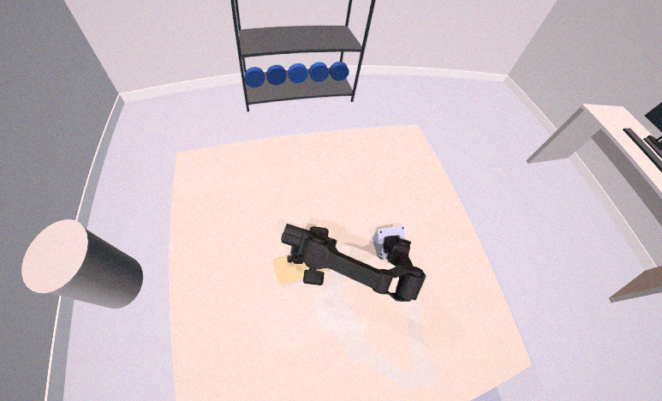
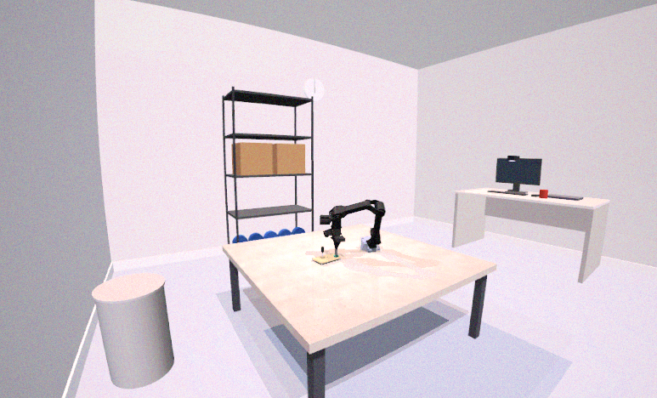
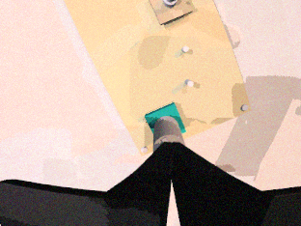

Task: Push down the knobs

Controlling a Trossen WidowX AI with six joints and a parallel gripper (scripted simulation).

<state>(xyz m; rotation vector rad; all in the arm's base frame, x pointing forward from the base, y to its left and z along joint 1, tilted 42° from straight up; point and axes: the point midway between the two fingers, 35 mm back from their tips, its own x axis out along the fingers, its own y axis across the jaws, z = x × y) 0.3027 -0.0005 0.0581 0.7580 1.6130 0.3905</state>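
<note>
Now: the dark knob 8 cm ahead of my gripper tip and 2 cm to the right of it.
</note>
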